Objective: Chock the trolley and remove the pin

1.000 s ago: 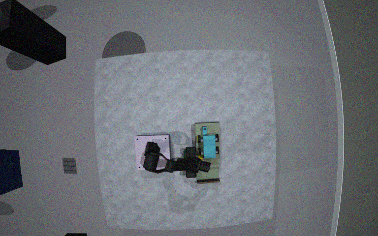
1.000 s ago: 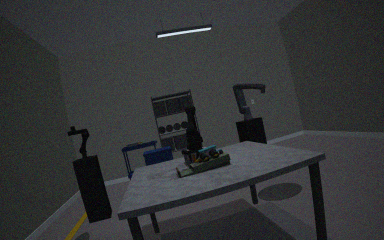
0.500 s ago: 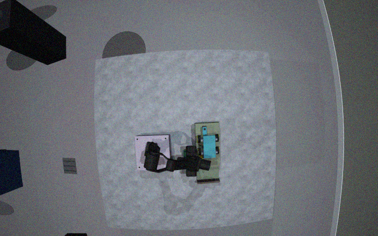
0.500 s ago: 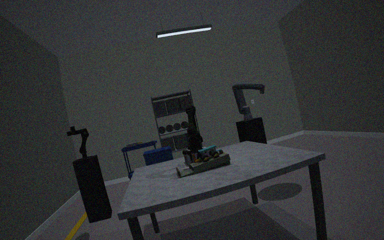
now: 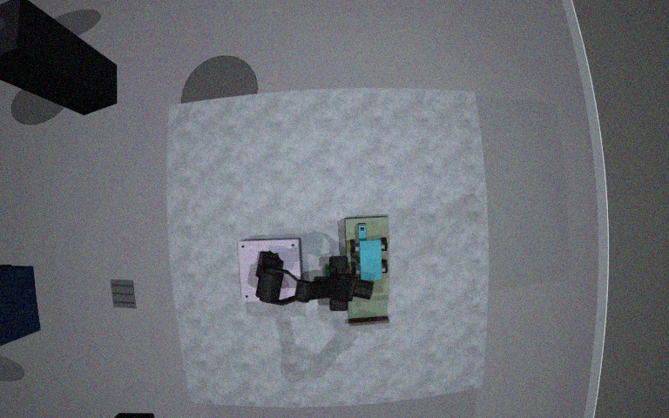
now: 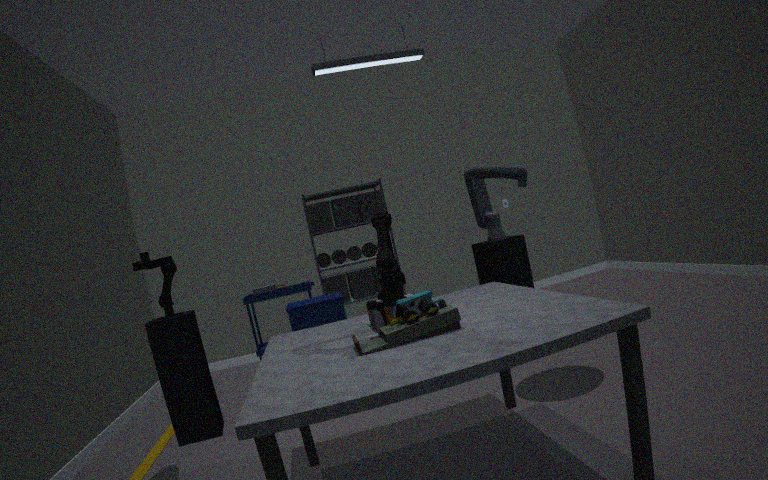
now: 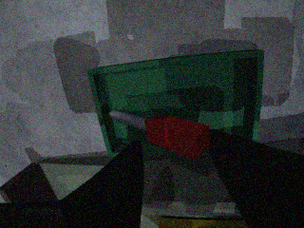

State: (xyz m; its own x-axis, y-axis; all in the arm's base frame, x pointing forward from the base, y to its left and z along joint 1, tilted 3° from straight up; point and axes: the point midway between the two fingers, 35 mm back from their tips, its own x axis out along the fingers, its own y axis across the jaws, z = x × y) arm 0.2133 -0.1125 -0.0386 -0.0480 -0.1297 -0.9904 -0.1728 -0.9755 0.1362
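The green tray lies 10 mm behind my gripper tip and 50 mm below it. The rest, counted from my gripper tip: trolley: 120 mm ahead, 80 mm to the left, 60 mm above; then yellow chock: 60 mm ahead, 40 mm above; then red-headed stop pin: 10 mm behind, 10 mm to the right, 10 mm below.
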